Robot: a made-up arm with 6 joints.
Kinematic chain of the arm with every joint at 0, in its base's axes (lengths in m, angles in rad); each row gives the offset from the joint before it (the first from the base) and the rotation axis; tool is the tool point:
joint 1: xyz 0 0 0.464 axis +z
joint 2: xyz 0 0 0 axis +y
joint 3: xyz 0 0 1.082 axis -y
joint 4: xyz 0 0 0 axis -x
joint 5: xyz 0.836 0 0 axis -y
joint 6: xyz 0 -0.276 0 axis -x
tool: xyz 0 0 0
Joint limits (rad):
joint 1: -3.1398..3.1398
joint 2: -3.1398..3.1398
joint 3: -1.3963..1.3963
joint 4: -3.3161..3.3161
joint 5: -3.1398..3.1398
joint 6: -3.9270..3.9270
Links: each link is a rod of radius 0.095 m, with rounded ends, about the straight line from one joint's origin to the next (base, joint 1, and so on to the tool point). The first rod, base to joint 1, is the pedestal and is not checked.
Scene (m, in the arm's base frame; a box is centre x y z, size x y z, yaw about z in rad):
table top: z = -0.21
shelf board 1: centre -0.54 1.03 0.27 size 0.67 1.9 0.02 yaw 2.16
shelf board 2: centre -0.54 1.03 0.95 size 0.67 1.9 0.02 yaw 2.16
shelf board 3: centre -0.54 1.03 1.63 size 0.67 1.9 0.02 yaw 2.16
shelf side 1: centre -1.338 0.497 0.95 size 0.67 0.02 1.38 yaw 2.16
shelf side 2: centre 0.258 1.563 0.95 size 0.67 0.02 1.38 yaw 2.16
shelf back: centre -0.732 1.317 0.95 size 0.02 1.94 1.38 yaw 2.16
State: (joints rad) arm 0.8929 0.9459 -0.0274 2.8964 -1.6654 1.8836
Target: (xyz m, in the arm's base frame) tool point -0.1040 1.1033 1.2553
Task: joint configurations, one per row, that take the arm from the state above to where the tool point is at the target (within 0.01 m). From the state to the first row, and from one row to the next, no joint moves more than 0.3 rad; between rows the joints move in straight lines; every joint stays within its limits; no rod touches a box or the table.
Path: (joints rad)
1: 0.8989 0.6776 -0.1452 2.9370 -1.6654 1.8836
2: 0.9050 0.4092 -0.2630 2.9777 -1.6654 1.8836
3: 0.9110 0.1409 -0.3808 3.0183 -1.6654 1.8836
4: 0.9171 -0.1274 -0.4985 3.0589 -1.6654 1.8836
5: 1.1674 0.0655 -0.3056 3.0055 -1.6654 1.8836
6: 1.4177 0.2585 -0.1127 2.9520 -1.6654 1.8836

